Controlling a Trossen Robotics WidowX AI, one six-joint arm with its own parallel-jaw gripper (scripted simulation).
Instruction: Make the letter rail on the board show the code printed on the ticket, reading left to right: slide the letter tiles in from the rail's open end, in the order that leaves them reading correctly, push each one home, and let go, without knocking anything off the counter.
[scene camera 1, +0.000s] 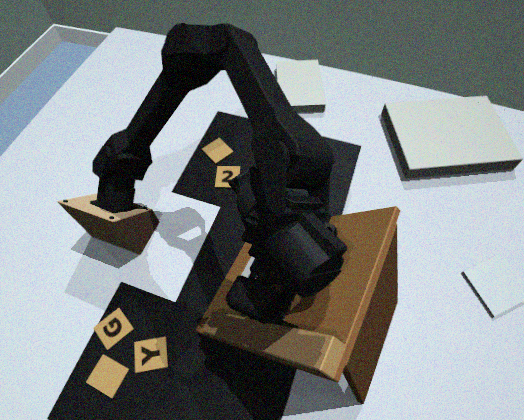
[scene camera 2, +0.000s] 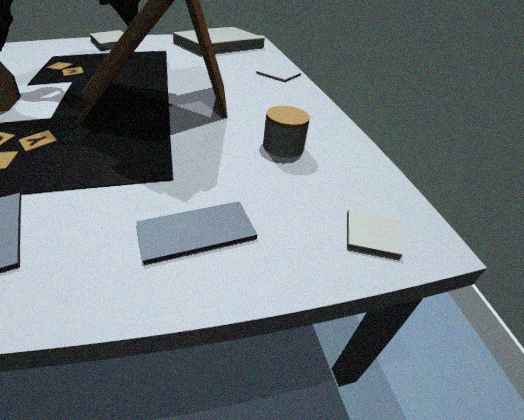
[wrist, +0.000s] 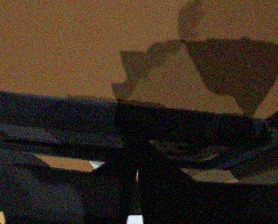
cream pad: scene camera 2 367, 232; not seen in scene camera 1 (out of frame); not seen in the wrist view (out of frame)
